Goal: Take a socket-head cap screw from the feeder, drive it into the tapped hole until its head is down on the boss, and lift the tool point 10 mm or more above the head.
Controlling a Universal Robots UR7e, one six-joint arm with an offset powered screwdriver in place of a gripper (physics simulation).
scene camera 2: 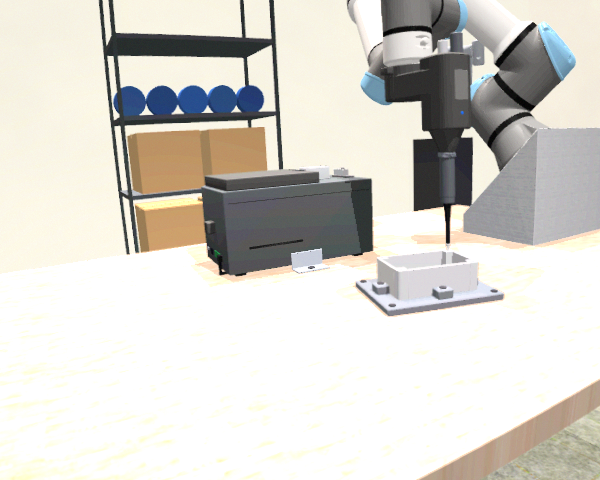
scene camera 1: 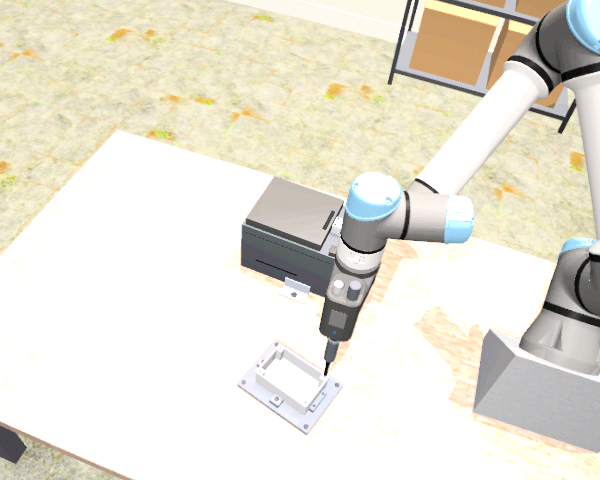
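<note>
My screwdriver point(scene camera 1: 325, 374) point(scene camera 2: 447, 244) points down, its thin black bit over the corner of the pale open box point(scene camera 1: 280, 391) point(scene camera 2: 435, 281) nearest the robot's base. A small pale screw point(scene camera 2: 448, 246) stands upright there, its head at the bit's tip; part of it still shows above the box's rim. Whether the bit sits in the head's socket is too small to tell. The screw is not distinct in scene camera 1. The box stands on a grey baseplate point(scene camera 1: 292, 416) point(scene camera 2: 415, 306). The dark feeder point(scene camera 1: 285, 252) point(scene camera 2: 290, 220) stands behind, partly hidden by the arm in scene camera 1.
A small angled bracket point(scene camera 1: 297, 286) point(scene camera 2: 307, 259) lies in front of the feeder. The robot's grey pedestal point(scene camera 1: 540, 395) point(scene camera 2: 565, 185) stands to the right. A shelf rack point(scene camera 1: 397, 50) point(scene camera 2: 277, 90) with cartons stands behind the table. Box walls surround the cavity beside the bit.
</note>
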